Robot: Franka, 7 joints.
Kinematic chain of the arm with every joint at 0, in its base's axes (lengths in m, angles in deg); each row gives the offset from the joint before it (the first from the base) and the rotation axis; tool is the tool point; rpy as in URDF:
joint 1: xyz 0 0 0.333 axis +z
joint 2: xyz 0 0 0 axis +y
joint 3: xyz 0 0 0.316 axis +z
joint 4: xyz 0.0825 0 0 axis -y
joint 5: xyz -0.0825 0 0.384 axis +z
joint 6: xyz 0 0 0 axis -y
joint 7: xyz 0.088 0 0 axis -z
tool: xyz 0 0 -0.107 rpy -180 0 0
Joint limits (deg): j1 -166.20..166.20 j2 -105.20..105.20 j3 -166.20..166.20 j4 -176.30..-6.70 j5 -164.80..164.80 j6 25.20..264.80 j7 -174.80..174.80
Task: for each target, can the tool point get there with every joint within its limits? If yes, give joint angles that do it. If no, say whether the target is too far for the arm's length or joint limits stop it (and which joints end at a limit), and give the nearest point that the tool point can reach.
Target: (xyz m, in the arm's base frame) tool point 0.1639 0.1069 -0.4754
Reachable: no: joint limits stop it (at a limit: joint 2) | nearest point 0.1775 0.1158 -0.3559 | short by 0.121 m
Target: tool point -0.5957 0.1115 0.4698
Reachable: yes | joints 116.63 29.39 74.57 -97.18 -69.47 78.23 -33.55
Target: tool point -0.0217 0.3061 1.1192
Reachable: yes | joints -120.45 -10.07 -134.46 -19.63 -122.11 161.61 -66.66
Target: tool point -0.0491 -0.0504 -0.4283
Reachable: no: joint limits stop it (at a limit: joint 2) | nearest point -0.0735 -0.0754 -0.3301 | short by 0.104 m
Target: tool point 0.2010 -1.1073 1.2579
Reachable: no: too far | nearest point 0.1184 -0.6521 0.8777 | short by 0.599 m
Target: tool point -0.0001 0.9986 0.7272
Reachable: no: too far | nearest point -0.0001 0.7980 0.6480 | short by 0.216 m
